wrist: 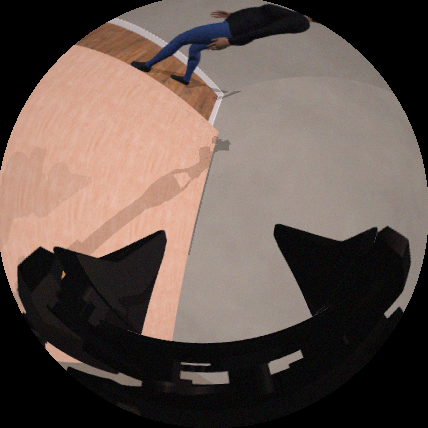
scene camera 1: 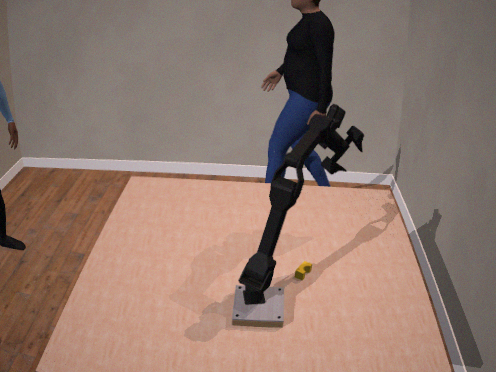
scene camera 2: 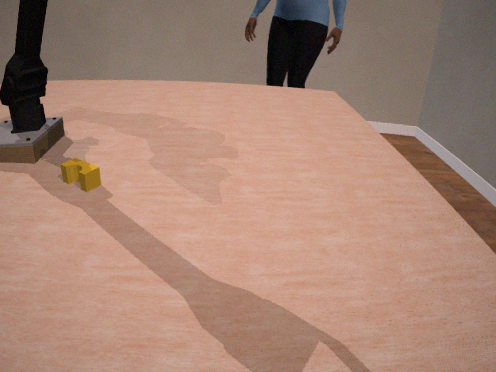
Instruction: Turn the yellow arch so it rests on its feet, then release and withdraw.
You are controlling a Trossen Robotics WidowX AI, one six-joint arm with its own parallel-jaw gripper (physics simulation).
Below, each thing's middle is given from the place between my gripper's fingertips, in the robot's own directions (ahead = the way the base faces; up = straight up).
Labels:
I see the yellow arch [scene camera 2: 75,170] 17 cm behind my hand, 20 cm to the left of it and 34 cm below it.

